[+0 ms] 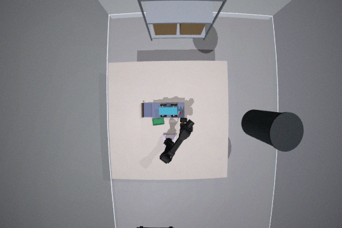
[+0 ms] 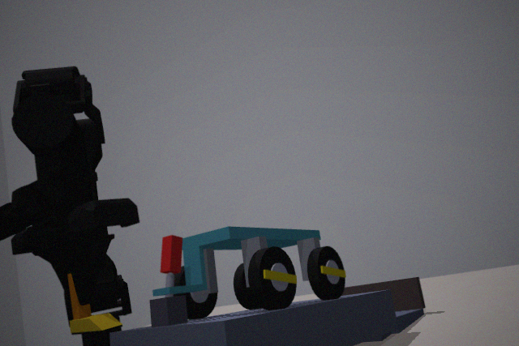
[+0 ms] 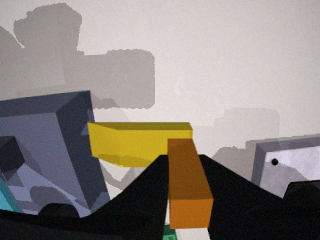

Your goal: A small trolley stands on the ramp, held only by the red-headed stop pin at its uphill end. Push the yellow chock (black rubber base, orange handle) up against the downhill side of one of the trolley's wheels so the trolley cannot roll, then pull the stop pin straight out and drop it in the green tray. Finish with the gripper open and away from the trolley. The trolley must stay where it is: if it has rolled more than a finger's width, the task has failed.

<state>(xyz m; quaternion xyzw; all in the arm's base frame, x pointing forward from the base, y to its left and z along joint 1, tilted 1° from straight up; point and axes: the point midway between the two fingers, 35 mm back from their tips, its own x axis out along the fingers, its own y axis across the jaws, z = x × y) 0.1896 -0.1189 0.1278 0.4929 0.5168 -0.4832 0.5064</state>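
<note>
The teal trolley is 140 mm ahead of my gripper tip and 140 mm to the left of it. Round my gripper tip: blue-grey ramp 140 mm ahead, 150 mm to the left, 70 mm below; red-headed stop pin 130 mm ahead, 30 mm to the left, 10 mm above; yellow chock 20 mm ahead, 10 mm below.
</note>
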